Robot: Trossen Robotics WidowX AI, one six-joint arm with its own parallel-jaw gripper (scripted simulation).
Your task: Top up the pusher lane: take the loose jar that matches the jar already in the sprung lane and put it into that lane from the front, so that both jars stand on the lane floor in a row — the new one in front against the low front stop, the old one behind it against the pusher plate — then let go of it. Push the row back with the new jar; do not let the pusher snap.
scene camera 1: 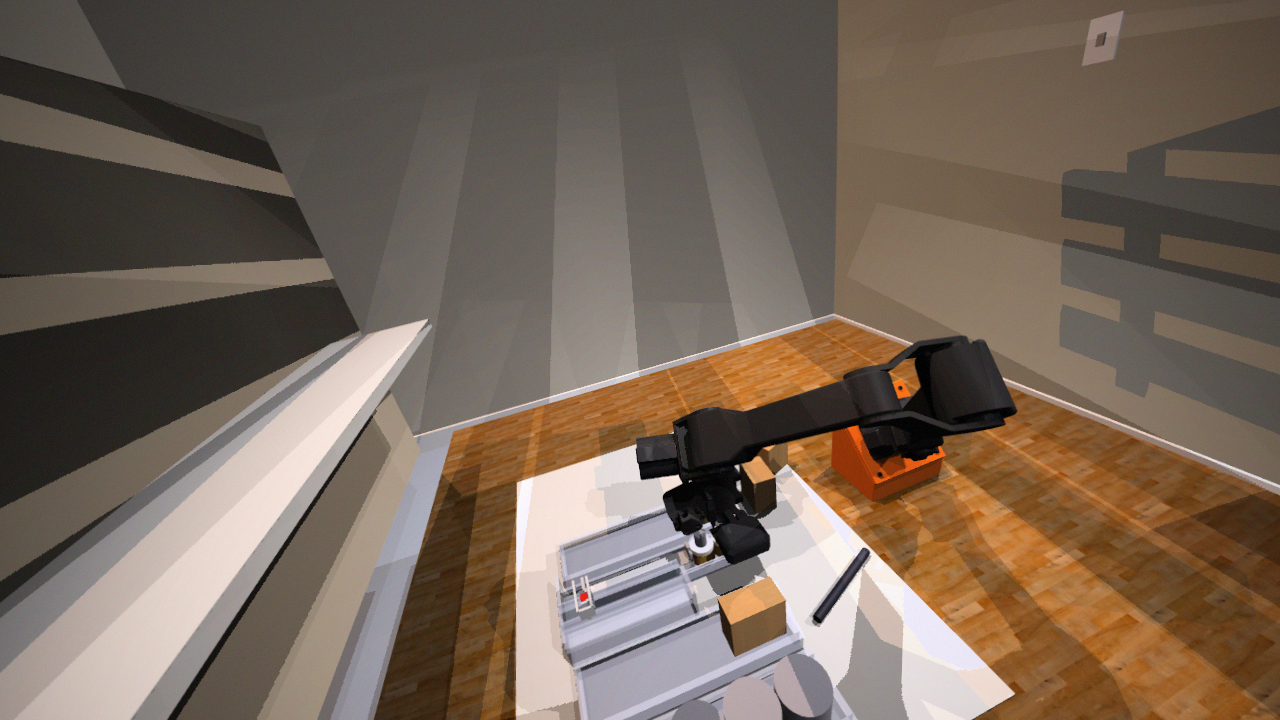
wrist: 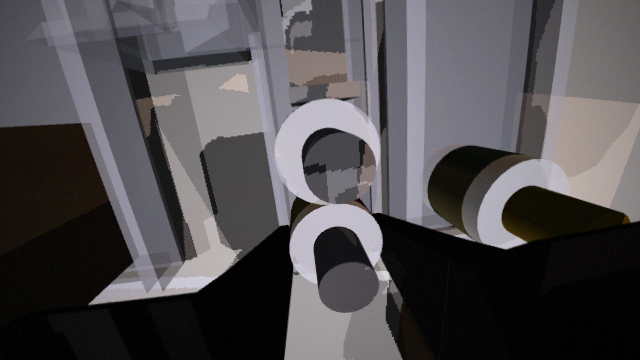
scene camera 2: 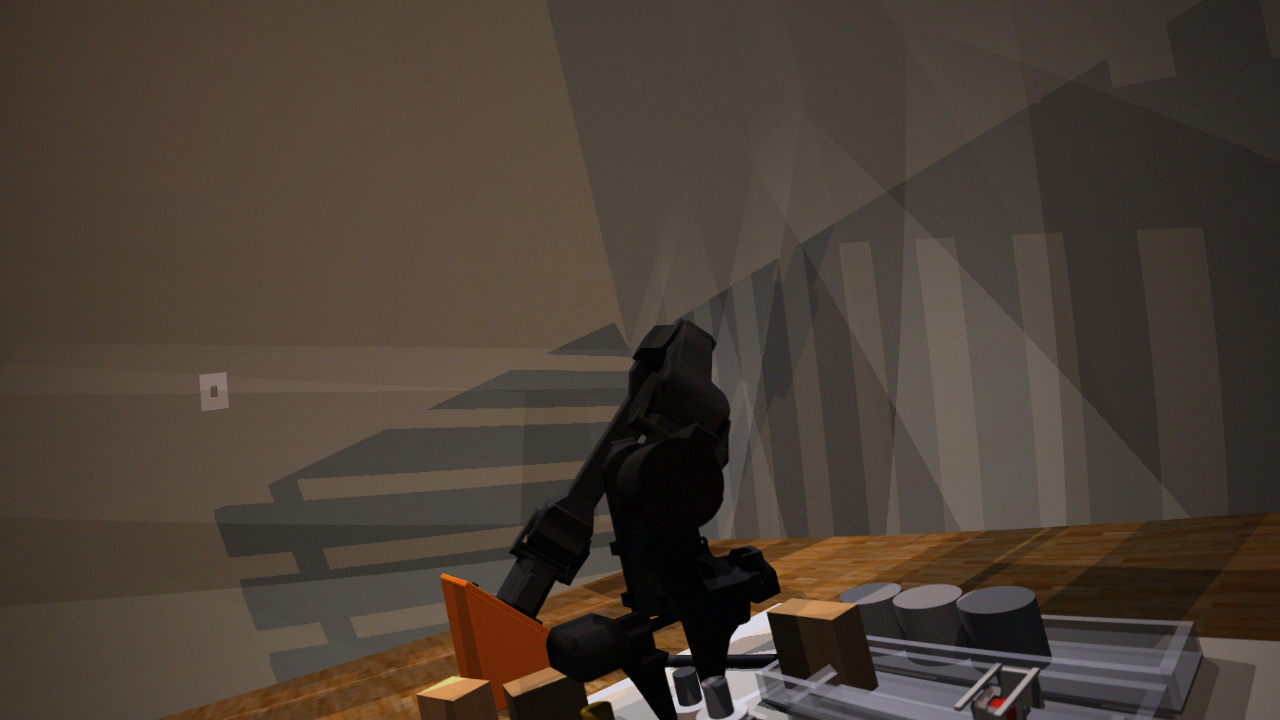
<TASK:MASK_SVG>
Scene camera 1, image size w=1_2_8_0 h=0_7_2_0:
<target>gripper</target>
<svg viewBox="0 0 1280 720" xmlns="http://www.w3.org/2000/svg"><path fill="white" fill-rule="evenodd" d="M679 475L682 485L663 494L667 514L677 532L682 531L684 535L689 536L703 528L702 521L707 516L708 522L712 524L712 528L709 531L714 541L718 543L727 562L733 565L770 550L771 540L766 529L757 518L748 516L744 510L739 510L735 506L735 504L743 502L743 496L736 488L737 481L741 480L742 474L736 467L734 472L726 475L726 477L702 483L690 482L692 481L691 479L681 480Z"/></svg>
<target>cardboard box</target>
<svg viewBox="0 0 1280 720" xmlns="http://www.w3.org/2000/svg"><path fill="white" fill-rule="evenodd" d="M770 576L718 598L722 630L734 657L787 633L787 602Z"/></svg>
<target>black rod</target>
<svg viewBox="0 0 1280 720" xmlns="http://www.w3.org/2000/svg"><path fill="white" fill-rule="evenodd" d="M869 549L862 548L828 596L825 597L813 615L815 622L821 623L845 588L848 587L871 554Z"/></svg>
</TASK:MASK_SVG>
